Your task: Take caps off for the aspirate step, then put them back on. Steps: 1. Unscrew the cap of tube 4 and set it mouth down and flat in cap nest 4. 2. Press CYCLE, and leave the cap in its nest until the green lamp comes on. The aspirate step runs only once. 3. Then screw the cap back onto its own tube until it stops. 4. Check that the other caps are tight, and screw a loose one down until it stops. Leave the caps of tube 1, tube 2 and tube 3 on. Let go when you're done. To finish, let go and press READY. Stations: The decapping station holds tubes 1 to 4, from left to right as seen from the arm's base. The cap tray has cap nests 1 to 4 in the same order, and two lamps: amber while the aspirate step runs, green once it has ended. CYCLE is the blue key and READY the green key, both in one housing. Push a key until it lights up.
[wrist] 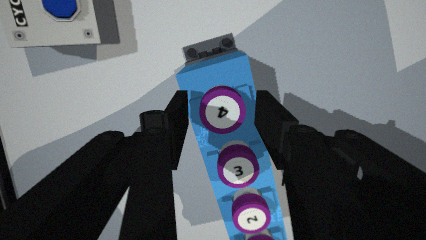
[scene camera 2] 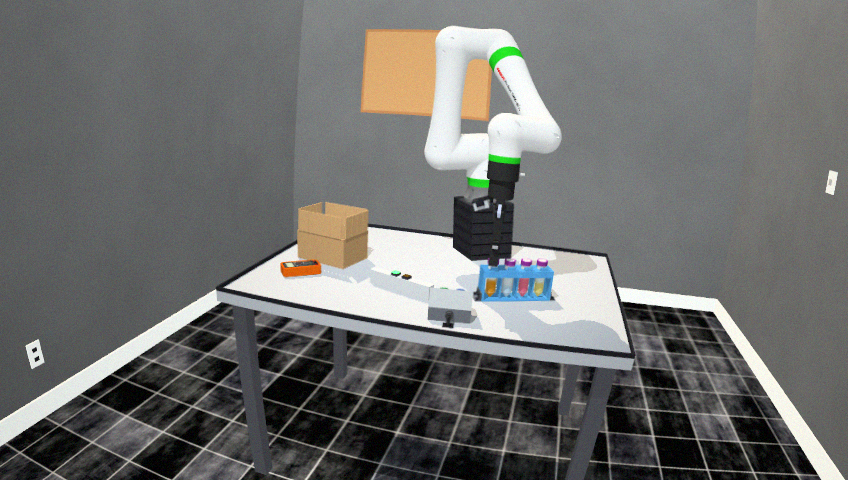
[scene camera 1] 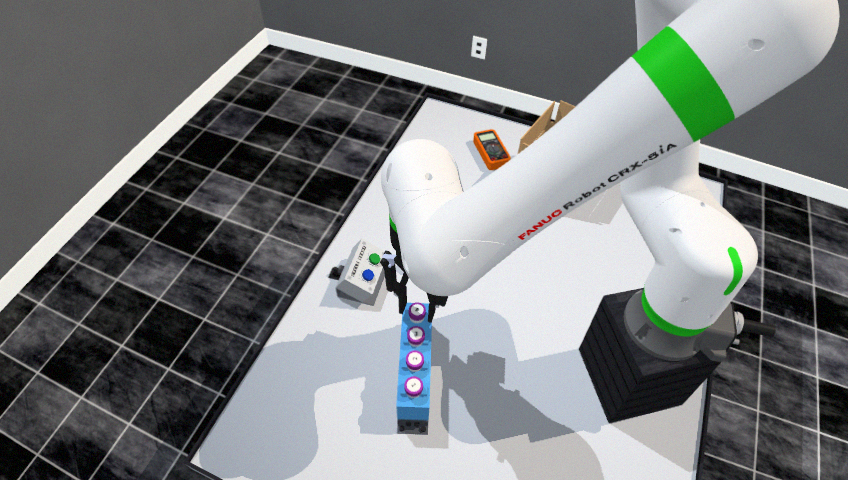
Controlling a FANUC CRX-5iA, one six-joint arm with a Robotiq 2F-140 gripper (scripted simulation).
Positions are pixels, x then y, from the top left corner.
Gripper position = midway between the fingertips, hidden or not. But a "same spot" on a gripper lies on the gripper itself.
my gripper: wrist; scene camera 2 493,262; scene camera 1
cardboard box: scene camera 2; scene camera 1; not seen in the wrist view (out of frame)
same spot on cardboard box: (scene camera 1: pixel 542 123) = (scene camera 2: pixel 311 222)
same spot on my gripper: (wrist: pixel 74 193) = (scene camera 1: pixel 395 271)
